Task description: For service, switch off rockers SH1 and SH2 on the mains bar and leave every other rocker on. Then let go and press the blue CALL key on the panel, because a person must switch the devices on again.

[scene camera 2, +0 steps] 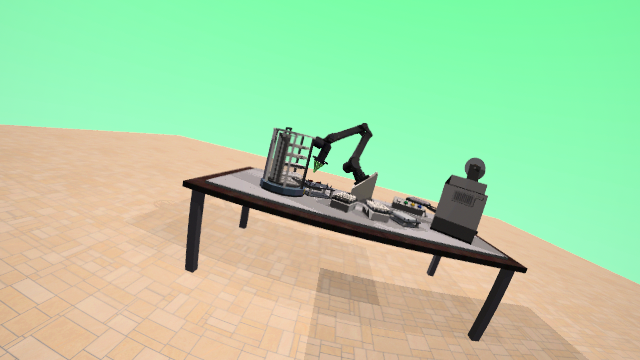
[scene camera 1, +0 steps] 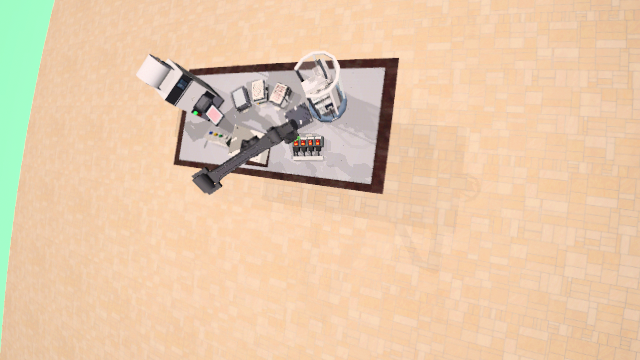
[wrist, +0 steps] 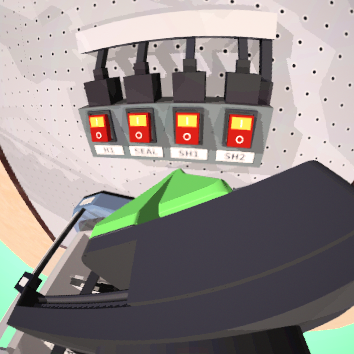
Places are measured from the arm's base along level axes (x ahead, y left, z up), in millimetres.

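Where they show: gripper, fingertip midpoint: (scene camera 2: 313, 172) (scene camera 1: 299, 137) (wrist: 179, 176); arm's base at its link origin: (scene camera 2: 362, 180).
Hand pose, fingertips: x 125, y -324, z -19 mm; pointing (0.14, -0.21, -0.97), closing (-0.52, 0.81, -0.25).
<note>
Each offset is from my fingertips to the top centre of the thing. "spot": to the spot under its first point.
The grey mains bar @(42 mm back, 37 mm right, 52 mm down) (scene camera 1: 322, 142) (wrist: 164, 127) shows its four red rockers in the wrist view: H1 @(5 mm ahead, 104 mm right, 52 mm down) (wrist: 99, 128), SEAL @(5 mm back, 55 mm right, 52 mm down) (wrist: 139, 128), SH1 @(15 mm back, 6 mm right, 52 mm down) (wrist: 187, 128) and SH2 @(25 mm back, 43 mm left, 52 mm down) (wrist: 240, 131). All look alike, yellow I part above and red O part below. My gripper (scene camera 1: 298, 138) (scene camera 2: 316, 167) (wrist: 179, 176) is shut and empty. Its green fingertips are in front of the label side, below the SH1 label in the wrist view, apart from the rockers. The panel @(91 mm back, 680 mm left, 21 mm down) (scene camera 1: 224, 141) (scene camera 2: 411, 210) with the blue key @(61 mm back, 752 mm left, 30 mm down) (scene camera 1: 211, 133) (scene camera 2: 419, 206) stands across the table; its lettering is too small to read.
A round cage rack (scene camera 1: 343, 108) (scene camera 2: 281, 187) stands near the mains bar. A white strip @(spot: 107 mm back, 55 mm right, 89 mm down) (scene camera 1: 308, 158) (wrist: 180, 26) lies past the black plugs. Boxes (scene camera 1: 258, 92) (scene camera 2: 343, 202) and a tall machine @(197 mm ahead, 922 mm left, 351 mm up) (scene camera 1: 175, 91) (scene camera 2: 459, 207) stand farther along. A tilted board (scene camera 2: 365, 189) is near the arm base.
</note>
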